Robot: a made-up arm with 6 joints.
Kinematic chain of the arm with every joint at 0, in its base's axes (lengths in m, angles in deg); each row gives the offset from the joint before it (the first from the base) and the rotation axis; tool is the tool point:
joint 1: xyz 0 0 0.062 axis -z
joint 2: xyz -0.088 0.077 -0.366 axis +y
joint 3: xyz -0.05 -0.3 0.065 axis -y
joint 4: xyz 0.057 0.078 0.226 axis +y
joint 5: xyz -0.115 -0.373 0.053 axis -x
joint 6: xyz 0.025 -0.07 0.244 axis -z
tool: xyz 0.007 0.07 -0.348
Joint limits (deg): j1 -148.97..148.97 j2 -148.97..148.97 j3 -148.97..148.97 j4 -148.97..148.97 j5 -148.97..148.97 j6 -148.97..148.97
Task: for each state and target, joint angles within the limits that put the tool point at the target. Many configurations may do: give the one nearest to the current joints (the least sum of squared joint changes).
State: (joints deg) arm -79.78 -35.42 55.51 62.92 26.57 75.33
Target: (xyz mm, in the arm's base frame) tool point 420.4 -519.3 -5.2
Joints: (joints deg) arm -59.41 -1.33 32.51 66.08 37.67 73.12
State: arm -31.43 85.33 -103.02 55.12 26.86 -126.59
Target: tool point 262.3 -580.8 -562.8
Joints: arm -22.72 79.96 -103.78 45.51 11.60 -121.11
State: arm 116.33 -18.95 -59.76 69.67 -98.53 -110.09
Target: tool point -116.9 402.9 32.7
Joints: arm 146.70 -37.52 -58.92 45.83 -97.76 -124.47
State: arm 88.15 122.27 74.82 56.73 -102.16 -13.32
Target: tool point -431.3 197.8 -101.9
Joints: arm 143.57 128.16 82.61 42.79 -80.94 -1.10
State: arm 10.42 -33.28 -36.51 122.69 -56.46 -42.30
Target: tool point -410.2 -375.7 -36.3
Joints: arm 8.19 -69.67 -17.96 120.89 -59.92 -27.31
